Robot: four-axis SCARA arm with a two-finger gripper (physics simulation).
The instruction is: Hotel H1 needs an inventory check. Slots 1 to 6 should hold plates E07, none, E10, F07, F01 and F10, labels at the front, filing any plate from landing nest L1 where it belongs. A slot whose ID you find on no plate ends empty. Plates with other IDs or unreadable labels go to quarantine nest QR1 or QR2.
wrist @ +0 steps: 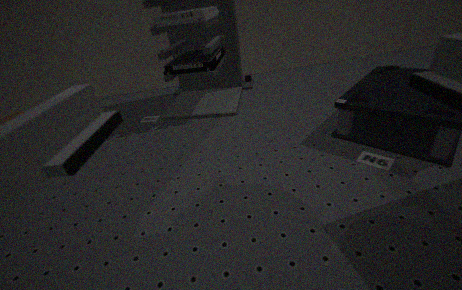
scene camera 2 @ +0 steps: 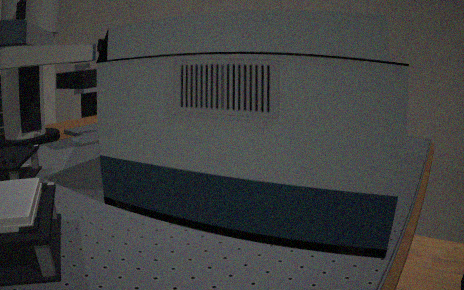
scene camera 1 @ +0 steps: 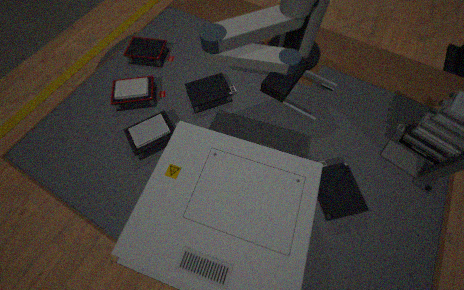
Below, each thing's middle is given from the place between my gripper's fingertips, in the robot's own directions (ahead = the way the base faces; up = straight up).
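There's the black plate (wrist: 192, 61), and my hand is 50 mm above it, 50 mm past it and 340 mm to the right of it. As for the hotel base (scene camera 1: 396, 154), that's 360 mm to the left of my hand, 50 mm behind it and 130 mm below it.
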